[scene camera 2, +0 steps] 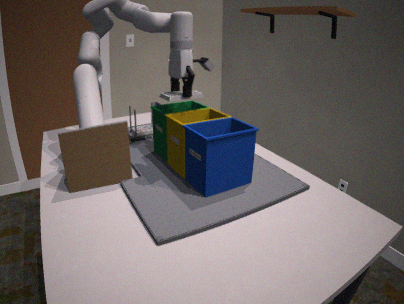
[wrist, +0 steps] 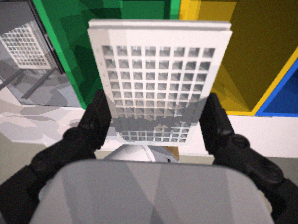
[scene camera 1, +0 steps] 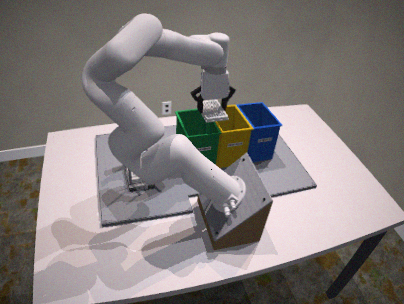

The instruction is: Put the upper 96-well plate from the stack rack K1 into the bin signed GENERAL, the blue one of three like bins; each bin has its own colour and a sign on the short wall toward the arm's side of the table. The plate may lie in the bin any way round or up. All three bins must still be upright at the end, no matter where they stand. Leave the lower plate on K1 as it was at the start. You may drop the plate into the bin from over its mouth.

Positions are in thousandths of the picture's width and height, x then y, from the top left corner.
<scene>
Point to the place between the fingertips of my gripper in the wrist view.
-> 522, 462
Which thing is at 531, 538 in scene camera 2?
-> A blue bin.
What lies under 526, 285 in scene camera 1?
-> My gripper.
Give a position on a green bin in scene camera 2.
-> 395, 396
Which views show my gripper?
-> Scene camera 2, the wrist view and scene camera 1: all of them.
</scene>
